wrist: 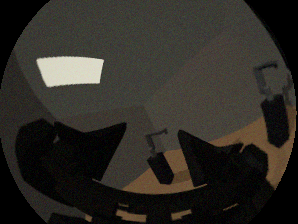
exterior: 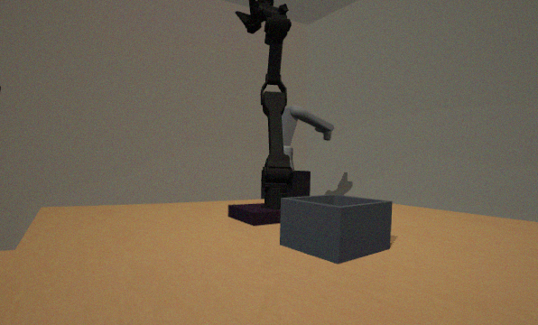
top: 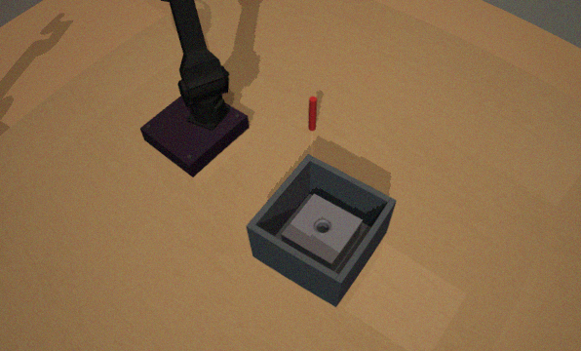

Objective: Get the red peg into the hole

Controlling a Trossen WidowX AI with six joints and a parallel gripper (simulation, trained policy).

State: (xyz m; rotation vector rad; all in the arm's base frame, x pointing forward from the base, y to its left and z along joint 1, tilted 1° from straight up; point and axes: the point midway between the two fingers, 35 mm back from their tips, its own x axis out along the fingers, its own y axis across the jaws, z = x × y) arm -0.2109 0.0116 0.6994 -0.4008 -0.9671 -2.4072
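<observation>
The red peg lies 710 mm below my gripper tip, 420 mm ahead of it and 80 mm to the left of it. The rest, counted from my gripper tip: light grey plate 710 mm below, 540 mm ahead, 140 mm to the right; then grey box 730 mm below, 540 mm ahead, 140 mm to the right.
</observation>
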